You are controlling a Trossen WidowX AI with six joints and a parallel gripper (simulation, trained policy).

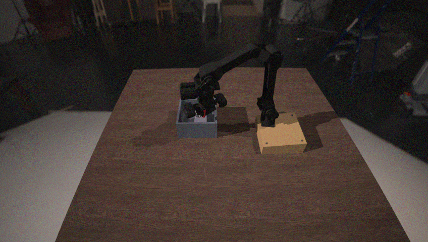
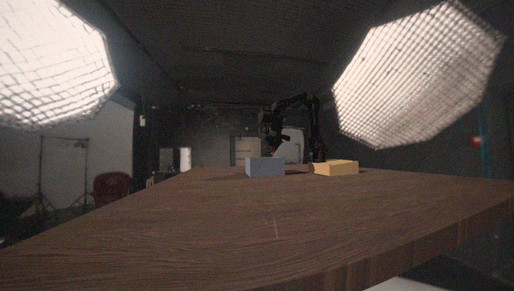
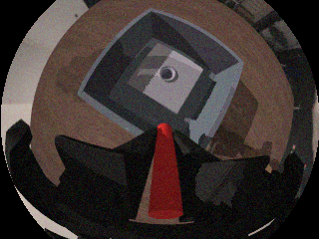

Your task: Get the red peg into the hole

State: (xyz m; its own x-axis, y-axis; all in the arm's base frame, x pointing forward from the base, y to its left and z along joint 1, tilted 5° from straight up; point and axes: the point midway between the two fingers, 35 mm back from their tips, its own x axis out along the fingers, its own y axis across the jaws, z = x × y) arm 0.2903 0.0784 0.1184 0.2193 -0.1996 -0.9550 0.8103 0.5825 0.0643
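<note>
Right now the red peg is 3 cm above my gripper tip, 1 cm to the left of it and 1 cm behind it. Round my gripper tip: pale plate: 8 cm below, 6 cm to the right, 5 cm ahead; then grey-blue box: 10 cm below, 6 cm to the right, 5 cm ahead.
</note>
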